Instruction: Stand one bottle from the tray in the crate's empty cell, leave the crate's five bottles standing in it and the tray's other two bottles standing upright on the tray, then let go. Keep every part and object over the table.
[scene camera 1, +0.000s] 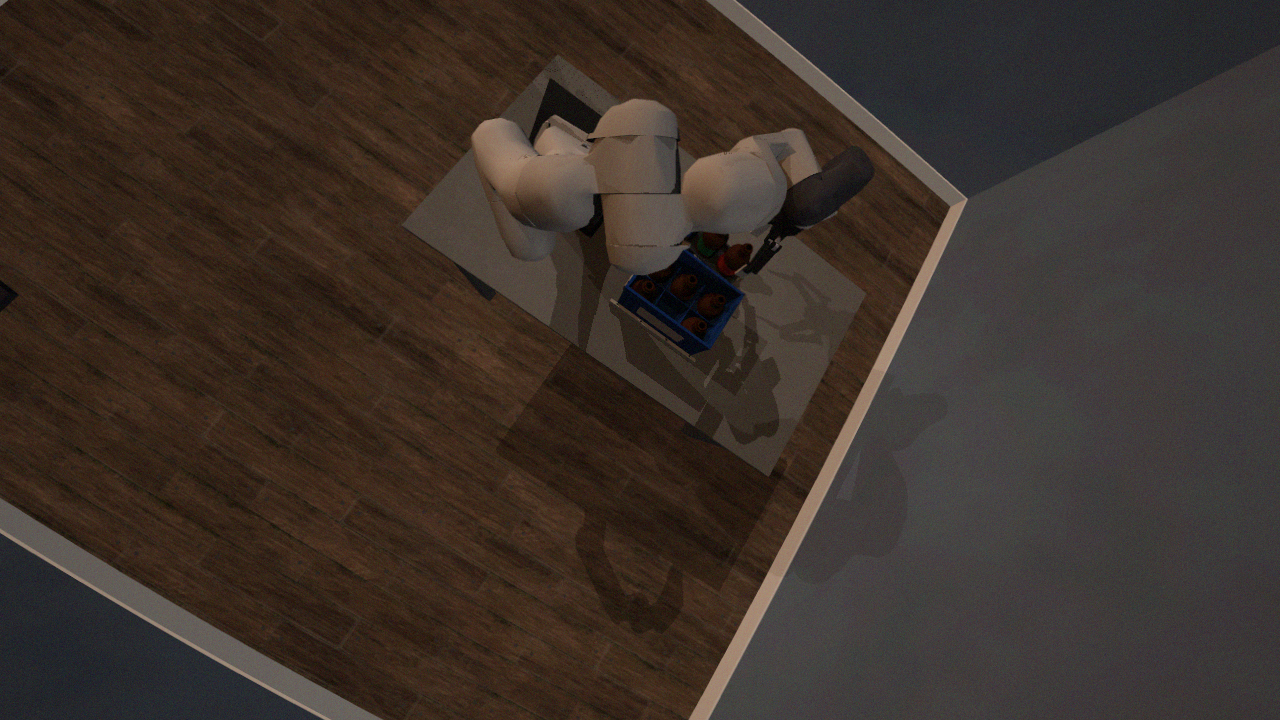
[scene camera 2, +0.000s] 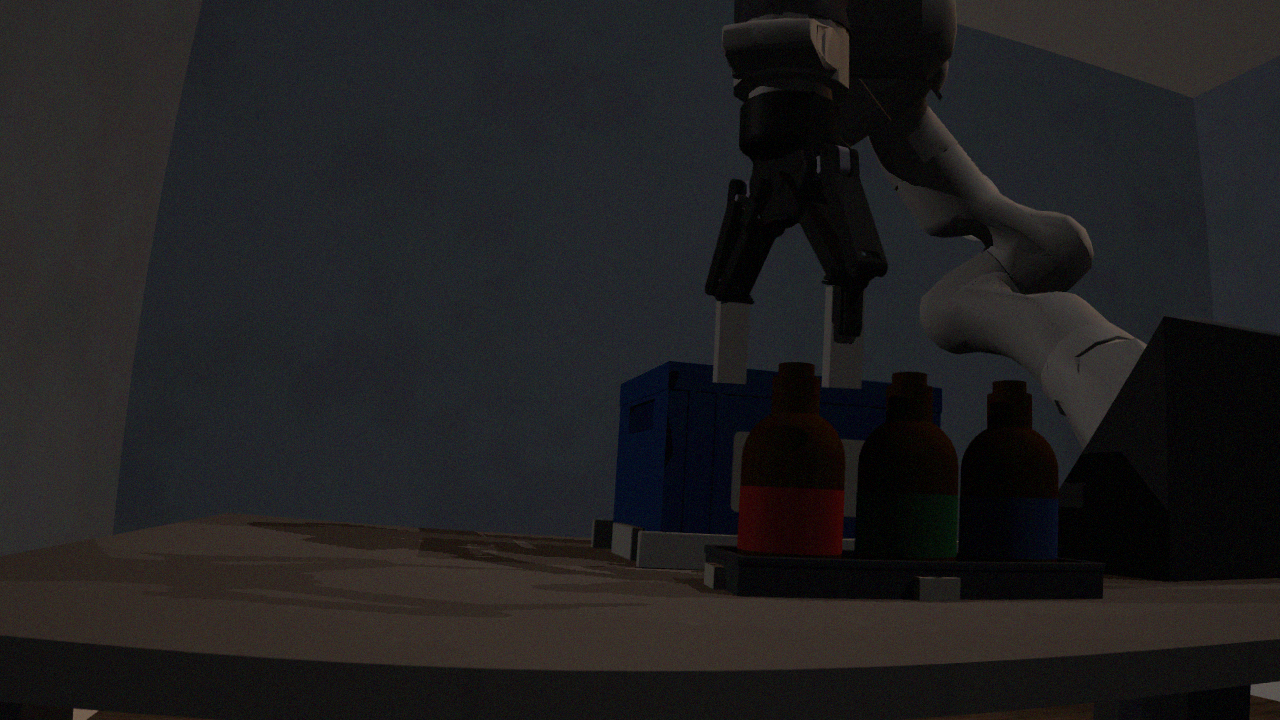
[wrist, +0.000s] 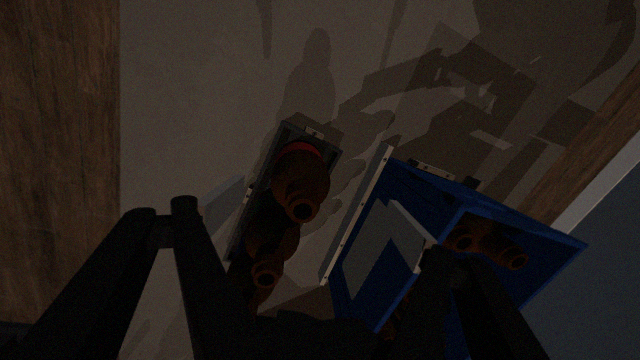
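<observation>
My gripper (scene camera 1: 763, 256) (scene camera 2: 786, 353) (wrist: 316, 200) is open and empty, pointing down. In scene camera 2 its tips flank the red-labelled bottle's neck near its top; I cannot tell the depth. The red-labelled bottle (scene camera 1: 735, 257) (scene camera 2: 791, 519) (wrist: 300, 175), the green-labelled bottle (scene camera 1: 712, 243) (scene camera 2: 907, 523) and the blue-labelled bottle (scene camera 2: 1008, 528) stand upright in a row on the dark tray (scene camera 2: 832, 583) (wrist: 270, 155). The blue crate (scene camera 1: 726, 320) (scene camera 2: 644, 465) (wrist: 425, 185) holds several brown bottles; its empty cell (scene camera 1: 673, 305) shows in scene camera 1.
Pale strips edge the crate's base beside the tray. The arm (scene camera 1: 733, 192) (scene camera 2: 1011, 259) reaches over the grey table (scene camera 1: 805, 358) (scene camera 2: 402, 626) (wrist: 200, 100). A large dark block (scene camera 2: 1199, 465) stands right of the tray in scene camera 2. The right finger covers part of the crate in the wrist view.
</observation>
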